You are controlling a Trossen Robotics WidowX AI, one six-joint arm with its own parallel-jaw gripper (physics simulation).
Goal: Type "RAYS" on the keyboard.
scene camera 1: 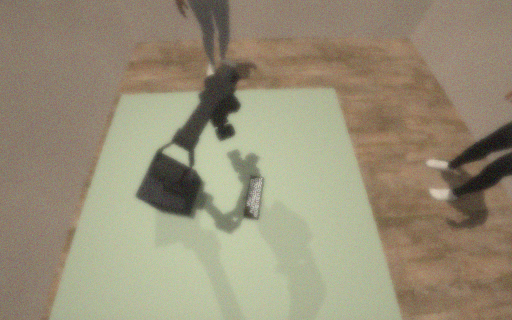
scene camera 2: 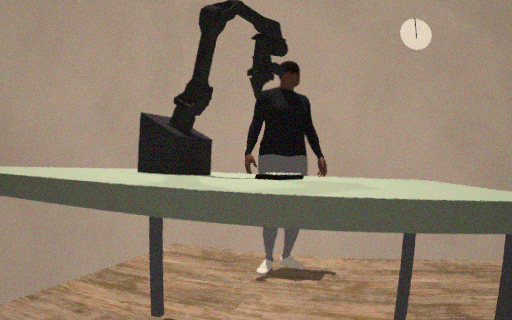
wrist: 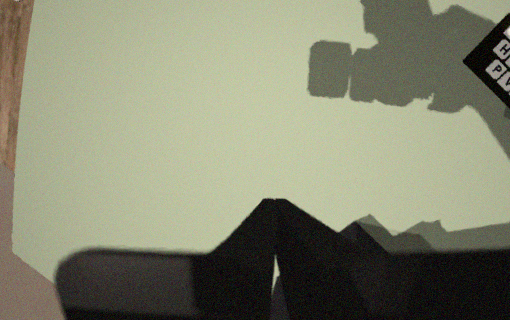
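Pixels of known places: gripper, between the fingertips: (scene camera 1: 217, 124) (scene camera 2: 256, 98) (wrist: 273, 210); arm's base, origin of its link: (scene camera 2: 178, 127).
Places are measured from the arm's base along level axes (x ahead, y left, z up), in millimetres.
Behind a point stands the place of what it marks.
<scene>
A black keyboard (scene camera 1: 254, 198) {x 315, y -94, z -124 mm} (scene camera 2: 279, 176) {x 311, y -181, z -132 mm} (wrist: 501, 60) {x 336, y -12, z -130 mm} with white keys lies flat on the pale green table. In the wrist view one corner of it shows at the right edge, with the H and P keys readable. My gripper (wrist: 273, 210) {x 228, y 156, z 121 mm} (scene camera 2: 258, 95) {x 228, y 156, z 121 mm} is shut and empty, its fingertips together. It points down and hangs high above the table, well above the keyboard's height. In the wrist view the keyboard lies up and to the right of the fingertips. In scene camera 1 the fingertips cannot be made out.
The pale green table (scene camera 1: 310, 130) {x 699, y 204, z -142 mm} (scene camera 2: 400, 215) {x 451, y -753, z -161 mm} (wrist: 150, 125) {x 128, y 372, z -142 mm} carries the arm's dark base block (scene camera 1: 170, 187) {x 21, y -42, z 72 mm} (scene camera 2: 175, 152) {x 19, y -97, z -79 mm}. Shadows of the arm fall on the table and beside the keyboard. One person stands behind the table, another at its right on the wooden floor (scene camera 1: 415, 240).
</scene>
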